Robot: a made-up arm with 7 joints.
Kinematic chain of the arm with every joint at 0, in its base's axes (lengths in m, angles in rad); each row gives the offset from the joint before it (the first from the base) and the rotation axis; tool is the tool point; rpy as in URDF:
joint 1: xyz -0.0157 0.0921 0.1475 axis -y
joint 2: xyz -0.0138 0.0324 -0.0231 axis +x
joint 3: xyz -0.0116 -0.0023 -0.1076 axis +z
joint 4: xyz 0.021 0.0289 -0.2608 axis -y
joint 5: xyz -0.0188 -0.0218 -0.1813 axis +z
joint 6: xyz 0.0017 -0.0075 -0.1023 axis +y
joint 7: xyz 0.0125 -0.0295 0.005 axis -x
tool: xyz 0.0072 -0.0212 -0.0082 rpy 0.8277 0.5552 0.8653
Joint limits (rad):
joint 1: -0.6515..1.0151
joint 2: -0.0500..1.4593
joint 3: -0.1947..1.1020
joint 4: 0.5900..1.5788
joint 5: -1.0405..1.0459
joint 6: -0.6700..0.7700
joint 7: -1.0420..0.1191
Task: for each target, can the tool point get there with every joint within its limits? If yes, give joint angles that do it. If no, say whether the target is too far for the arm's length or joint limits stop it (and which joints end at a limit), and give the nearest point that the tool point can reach.
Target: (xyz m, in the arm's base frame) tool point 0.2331 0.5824 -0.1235
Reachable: yes | joints 0.0127 1.1498 0.0038 1.0151 -0.0907 -0.3333 -0.8100
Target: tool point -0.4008 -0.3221 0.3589
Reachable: no: joint limits stop it (at a limit: joint 1, joint 2, joint 3, joint 4, joint 6, joint 7) | nearest point -0.0387 0.0038 -0.3001 | short by 0.819 m
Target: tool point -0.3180 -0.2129 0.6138
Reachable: no: joint limits stop it (at a limit: joint 1, joint 2, joint 4, joint 5, joint 7) | nearest point -0.1326 0.4779 0.3661 | short by 0.757 m
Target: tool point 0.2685 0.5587 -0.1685
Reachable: yes | joints 0.1622 0.9655 0.0892 0.9815 -0.4913 -0.2849 -0.5985
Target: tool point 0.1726 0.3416 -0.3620
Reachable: yes | joints -0.1466 0.5940 -0.0745 1.1427 -0.0394 0.5084 -0.1610
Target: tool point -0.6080 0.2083 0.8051
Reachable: no: too far | nearest point -0.1391 0.4909 0.3733 | short by 0.697 m
